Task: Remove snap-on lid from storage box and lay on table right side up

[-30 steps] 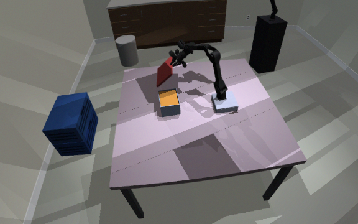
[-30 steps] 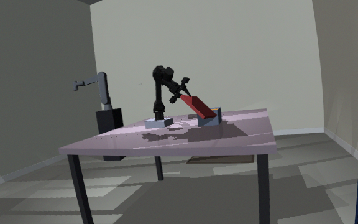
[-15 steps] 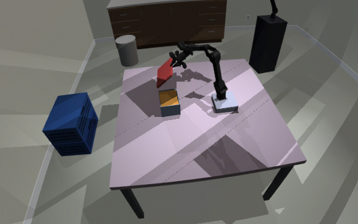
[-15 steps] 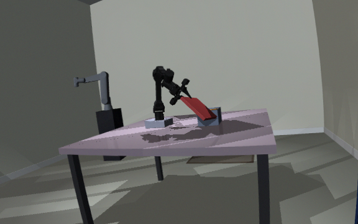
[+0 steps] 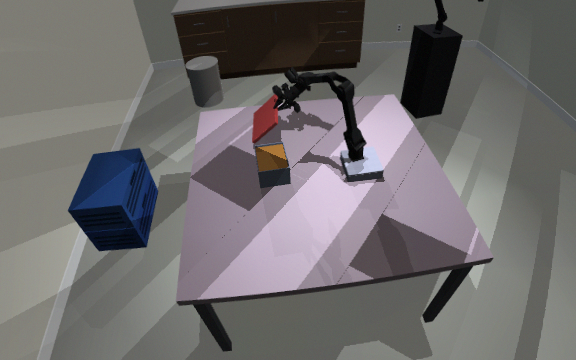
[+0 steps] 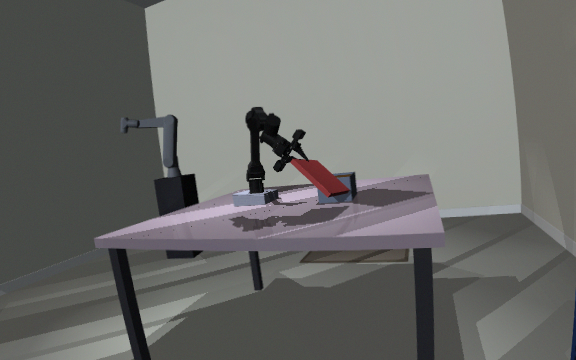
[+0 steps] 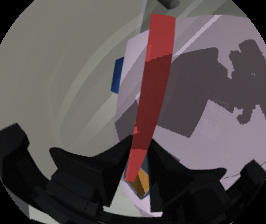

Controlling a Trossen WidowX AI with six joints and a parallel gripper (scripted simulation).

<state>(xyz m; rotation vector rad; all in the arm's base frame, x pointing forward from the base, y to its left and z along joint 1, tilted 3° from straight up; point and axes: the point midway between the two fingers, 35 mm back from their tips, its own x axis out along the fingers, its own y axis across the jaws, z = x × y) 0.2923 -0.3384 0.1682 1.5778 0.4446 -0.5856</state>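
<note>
Right now the red lid is 6 cm ahead of my gripper tip, 2 cm to the right of it and 6 cm below it. From my gripper tip the other things lie so: grey storage box: 9 cm ahead, 26 cm to the left, 14 cm below.
</note>
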